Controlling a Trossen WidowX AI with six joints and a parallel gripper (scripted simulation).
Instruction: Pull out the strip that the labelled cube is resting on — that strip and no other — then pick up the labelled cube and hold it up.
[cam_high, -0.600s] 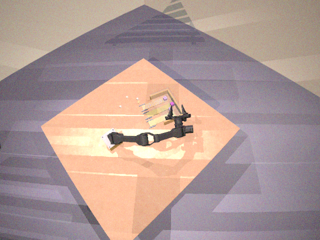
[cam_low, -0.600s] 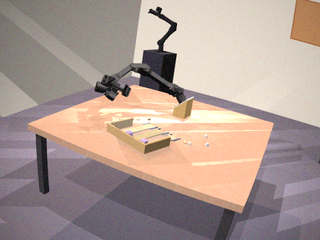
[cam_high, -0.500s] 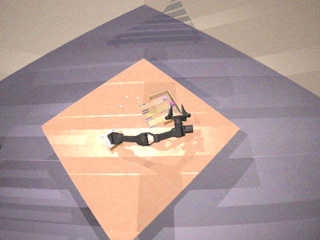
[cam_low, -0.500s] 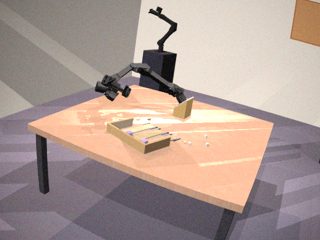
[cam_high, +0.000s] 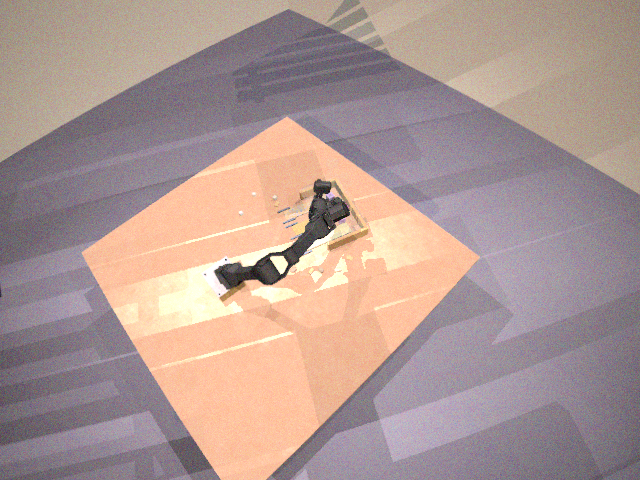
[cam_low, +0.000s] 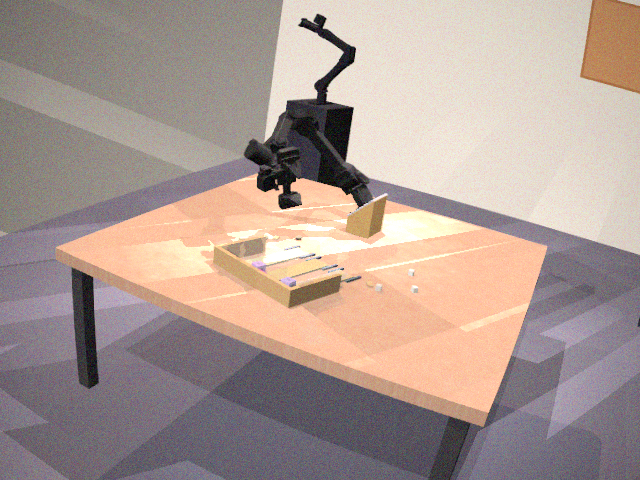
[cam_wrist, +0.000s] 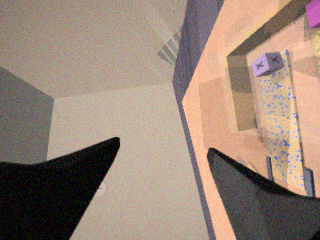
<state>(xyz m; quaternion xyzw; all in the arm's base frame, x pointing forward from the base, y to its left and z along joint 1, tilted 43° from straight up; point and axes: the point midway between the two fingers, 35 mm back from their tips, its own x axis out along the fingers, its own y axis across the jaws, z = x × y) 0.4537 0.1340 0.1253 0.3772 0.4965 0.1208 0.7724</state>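
My gripper tip is 1 cm past the cross-hatched strip, 1 cm to the right of it and 24 cm above it.
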